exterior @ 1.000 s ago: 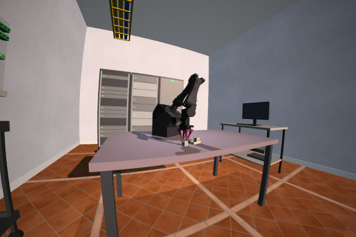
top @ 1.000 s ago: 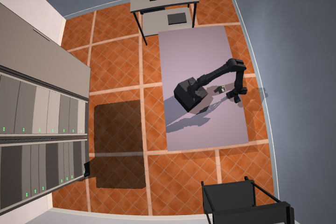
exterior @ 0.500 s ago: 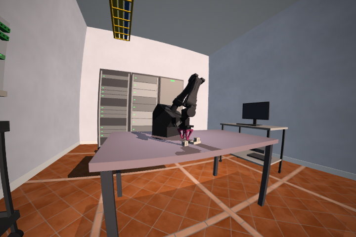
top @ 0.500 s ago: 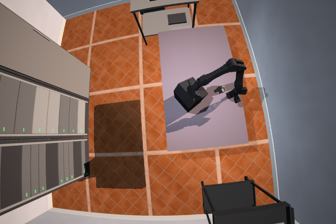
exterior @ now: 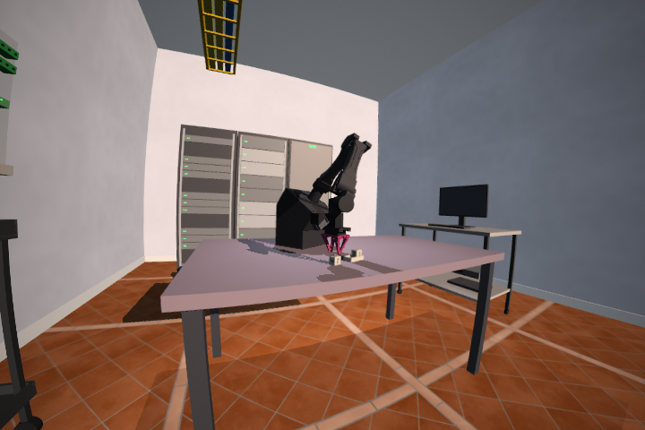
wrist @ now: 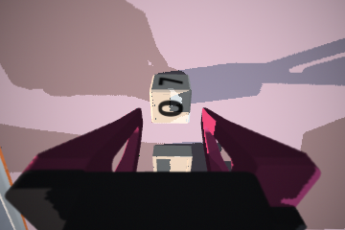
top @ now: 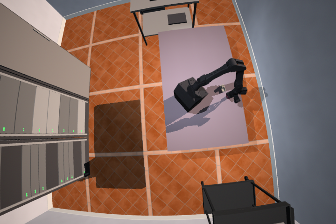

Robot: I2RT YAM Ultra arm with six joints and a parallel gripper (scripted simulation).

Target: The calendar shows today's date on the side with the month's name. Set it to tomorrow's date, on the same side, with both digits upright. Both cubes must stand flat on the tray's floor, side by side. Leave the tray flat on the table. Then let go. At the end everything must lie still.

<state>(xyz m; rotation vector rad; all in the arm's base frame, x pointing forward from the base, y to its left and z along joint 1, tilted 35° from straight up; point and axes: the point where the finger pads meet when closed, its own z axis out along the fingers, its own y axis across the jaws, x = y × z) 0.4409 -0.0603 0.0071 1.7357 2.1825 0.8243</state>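
The cream digit cube is 30 mm below my hand. Round my hand: cream tray (40 mm behind, 110 mm to the left, 40 mm below).
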